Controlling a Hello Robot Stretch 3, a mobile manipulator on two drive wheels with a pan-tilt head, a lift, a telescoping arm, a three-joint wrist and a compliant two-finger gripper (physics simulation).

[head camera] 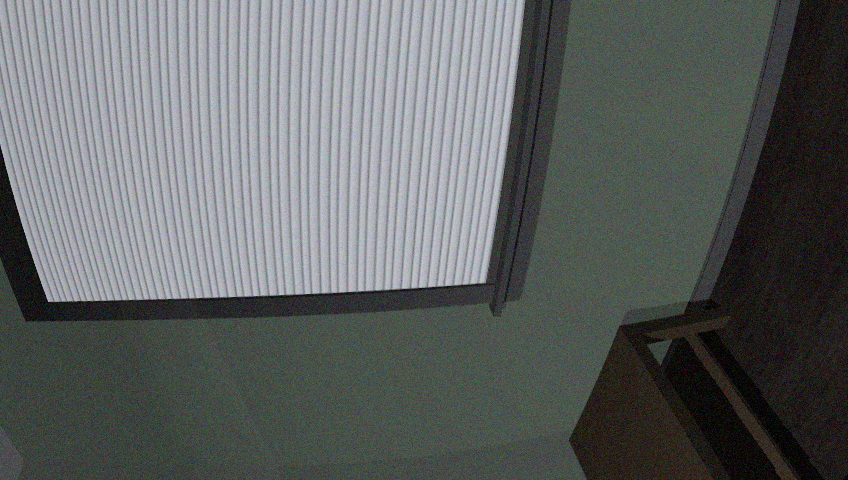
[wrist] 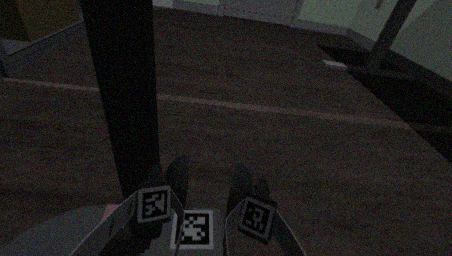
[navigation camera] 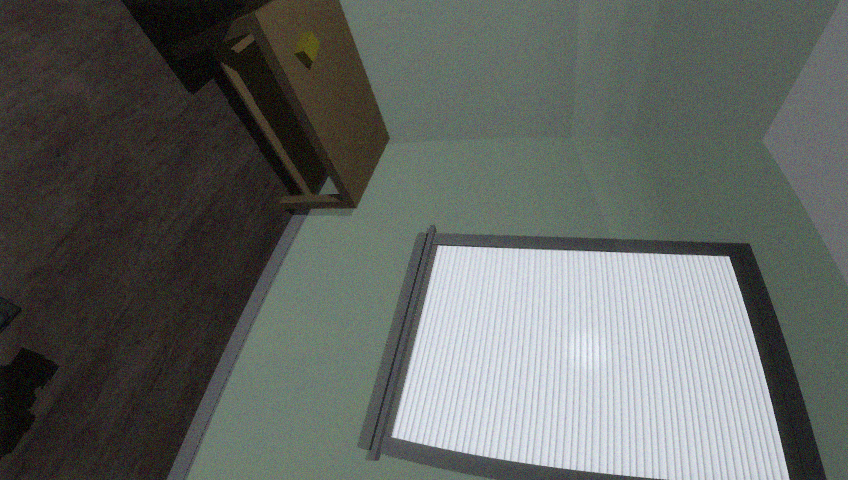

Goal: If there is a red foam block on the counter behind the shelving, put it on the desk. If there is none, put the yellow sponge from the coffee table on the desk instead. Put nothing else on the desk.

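Frame: origin at the robot's base, x right, y ahead, z up, level; metres.
Where they show: gripper, between the fingertips: point(wrist: 209, 177).
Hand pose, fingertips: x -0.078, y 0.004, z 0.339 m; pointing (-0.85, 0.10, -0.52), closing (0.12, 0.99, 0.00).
Observation:
Things, the pixels of their centre, and the offset from my fingertips. "spot": a spot on its surface instead. Level surfaces: height alone.
- yellow block, middle of its body: point(navigation camera: 307, 47) dx +0.438, dy +1.125, dz +0.134 m
- low wooden table, height of its surface: dz +0.111 m
- framed panel with white pleats, a spot on its surface: point(head camera: 267, 148) spot: dx +1.200, dy +0.425, dz +1.025 m
- brown box-like piece, a spot on its surface: point(wrist: 52, 17) spot: dx -1.134, dy -0.750, dz -0.198 m
- grey leg, a spot on its surface: point(wrist: 392, 32) spot: dx -1.300, dy +1.209, dz -0.055 m
A yellow block point(navigation camera: 308, 46), which looks like the sponge, rests on top of a low wooden table point(navigation camera: 345, 89) point(head camera: 642, 416) in the navigation view. In the head view part of this table shows at the lower right. My gripper point(wrist: 209, 177) is open and empty in the wrist view, with floor beyond its fingertips. It is well apart from the yellow block. The desk's top does not show in these frames. No red foam block, counter or shelving can be made out.
A framed panel with white pleats point(head camera: 267, 148) point(navigation camera: 565, 356) hangs on the green wall. In the wrist view, a dark post point(wrist: 125, 75) rises left of the fingers, a brown box-like piece point(wrist: 52, 17) stands upper left, and a grey leg point(wrist: 392, 32) stands upper right.

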